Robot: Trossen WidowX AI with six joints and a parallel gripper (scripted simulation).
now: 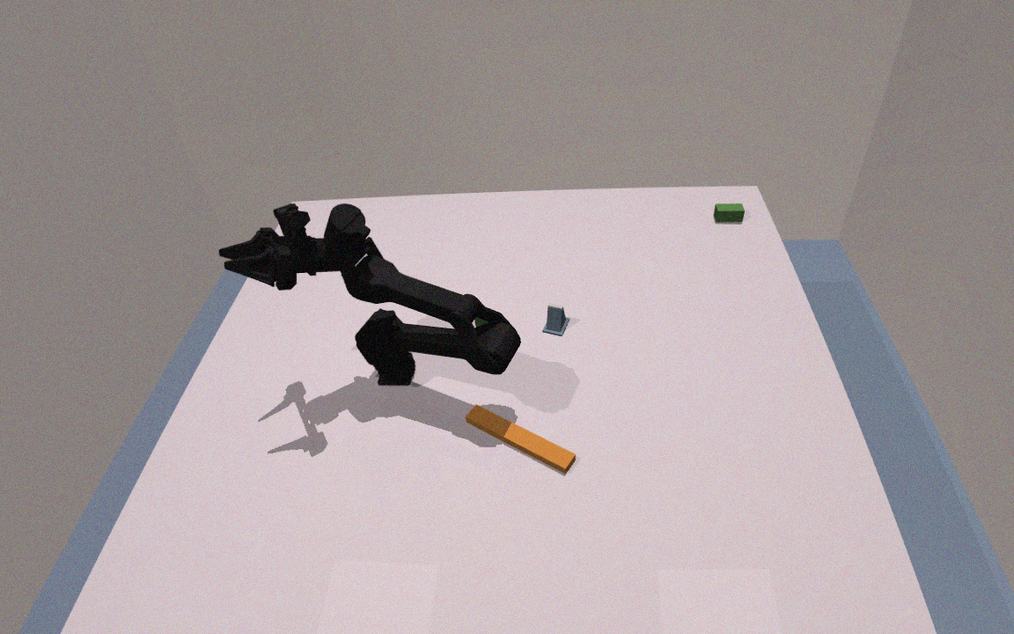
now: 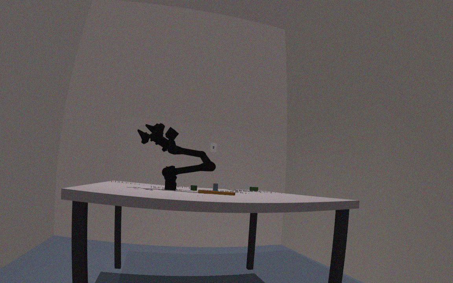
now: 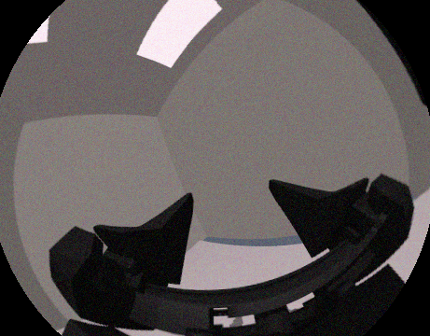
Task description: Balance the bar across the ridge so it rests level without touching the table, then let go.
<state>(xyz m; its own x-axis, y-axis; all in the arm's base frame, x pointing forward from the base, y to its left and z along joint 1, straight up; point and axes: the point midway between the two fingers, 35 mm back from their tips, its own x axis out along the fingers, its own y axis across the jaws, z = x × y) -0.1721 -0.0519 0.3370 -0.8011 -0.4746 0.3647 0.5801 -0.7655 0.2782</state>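
The orange bar is 450 mm ahead of my gripper tip, 340 mm below it and 90 mm to the right of it.
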